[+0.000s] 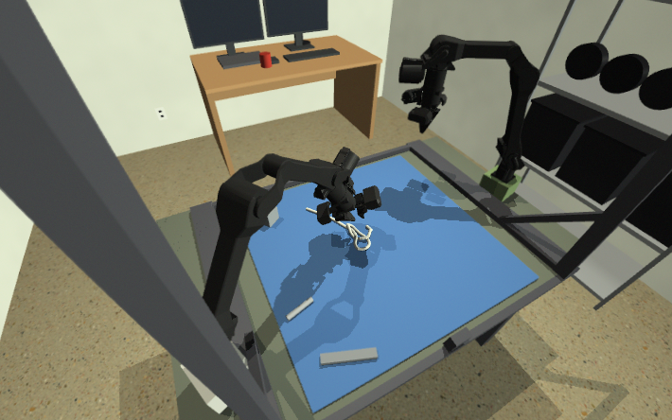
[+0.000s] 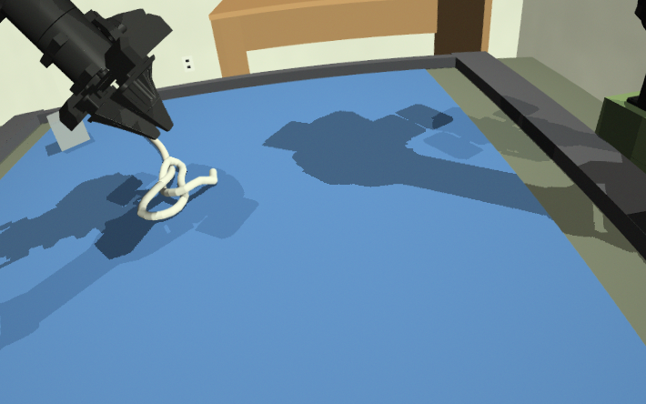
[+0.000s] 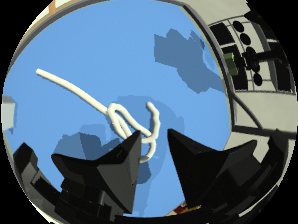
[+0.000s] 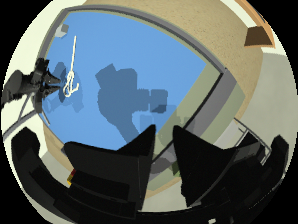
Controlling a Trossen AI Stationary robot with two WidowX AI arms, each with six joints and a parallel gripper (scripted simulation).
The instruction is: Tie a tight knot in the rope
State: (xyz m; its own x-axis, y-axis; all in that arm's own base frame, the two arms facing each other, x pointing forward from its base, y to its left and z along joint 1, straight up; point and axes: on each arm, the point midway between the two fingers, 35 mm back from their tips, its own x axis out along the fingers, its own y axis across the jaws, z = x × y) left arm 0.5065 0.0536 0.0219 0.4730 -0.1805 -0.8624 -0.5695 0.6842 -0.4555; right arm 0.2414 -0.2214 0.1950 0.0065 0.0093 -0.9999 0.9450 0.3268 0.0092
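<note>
My left gripper is now 5 cm past the blue mat, 4 cm to the left of it and 10 cm above it. Round my left hand: grey bar 28 cm behind, 24 cm to the left, 9 cm below; grey cube 22 cm ahead, 18 cm to the left, 7 cm below.
</note>
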